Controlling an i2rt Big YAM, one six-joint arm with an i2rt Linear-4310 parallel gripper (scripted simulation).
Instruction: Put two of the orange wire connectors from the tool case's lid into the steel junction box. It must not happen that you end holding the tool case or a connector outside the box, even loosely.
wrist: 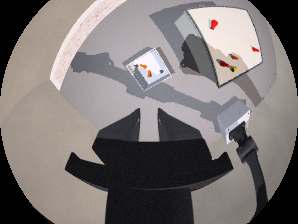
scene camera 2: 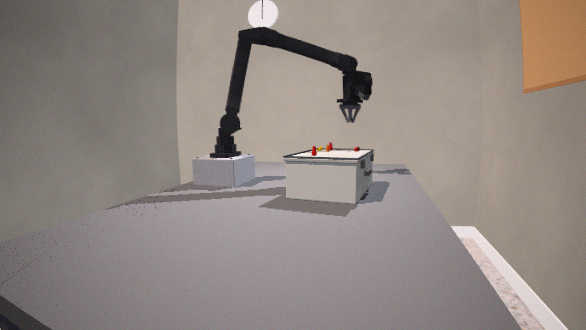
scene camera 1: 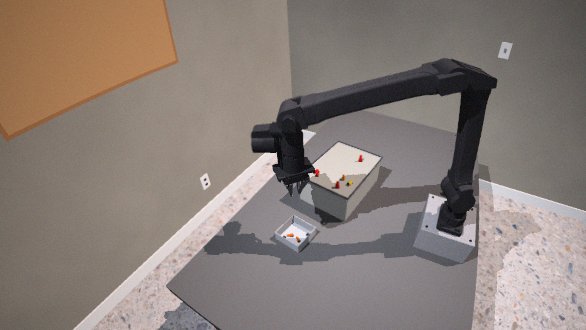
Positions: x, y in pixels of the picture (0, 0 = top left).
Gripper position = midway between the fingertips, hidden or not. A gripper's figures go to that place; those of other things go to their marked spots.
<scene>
My gripper (wrist: 148, 111): 13 cm from the lens. A tool case (wrist: 233, 35): 32 cm from the lens.
</scene>
